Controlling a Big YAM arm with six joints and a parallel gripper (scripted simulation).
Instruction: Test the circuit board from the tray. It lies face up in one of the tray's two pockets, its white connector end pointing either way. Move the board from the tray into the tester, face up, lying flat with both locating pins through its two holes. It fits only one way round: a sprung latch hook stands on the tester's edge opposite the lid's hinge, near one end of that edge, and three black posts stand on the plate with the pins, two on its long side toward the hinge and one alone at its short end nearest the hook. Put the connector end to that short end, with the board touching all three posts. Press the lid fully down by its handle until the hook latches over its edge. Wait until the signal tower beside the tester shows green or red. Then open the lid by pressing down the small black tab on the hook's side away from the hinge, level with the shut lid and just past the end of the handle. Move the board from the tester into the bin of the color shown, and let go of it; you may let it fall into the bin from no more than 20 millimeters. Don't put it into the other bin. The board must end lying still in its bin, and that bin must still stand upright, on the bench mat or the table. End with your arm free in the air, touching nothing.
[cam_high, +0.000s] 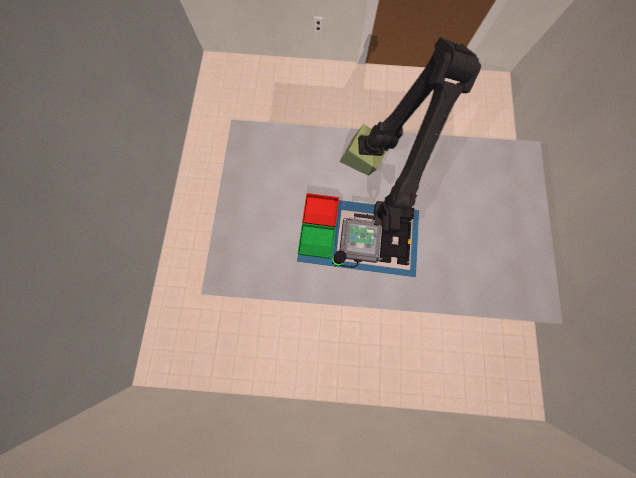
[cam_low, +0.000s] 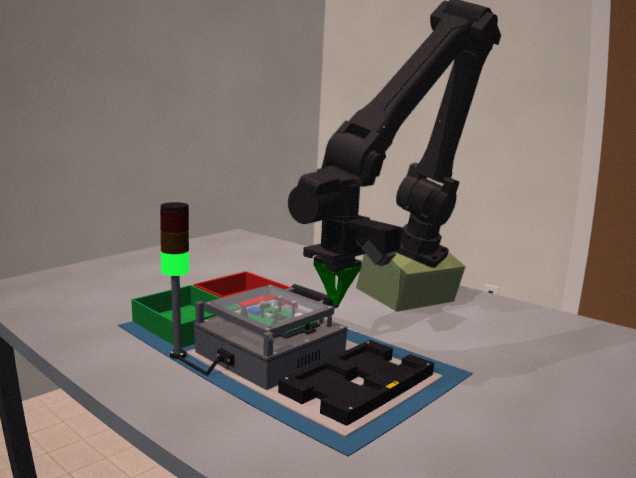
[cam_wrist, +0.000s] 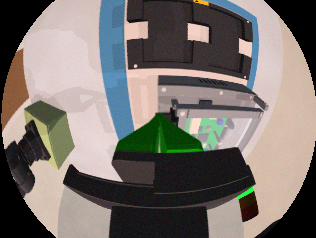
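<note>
My hand is 1 cm short of the latch hook and 1 cm above it. The rest, counted from my hand: tester plate: 7 cm ahead, 7 cm to the right, 3 cm below; red bin: 8 cm behind, 25 cm to the right, 8 cm below; clear lid: 6 cm ahead, 7 cm to the right, 1 cm below.
</note>
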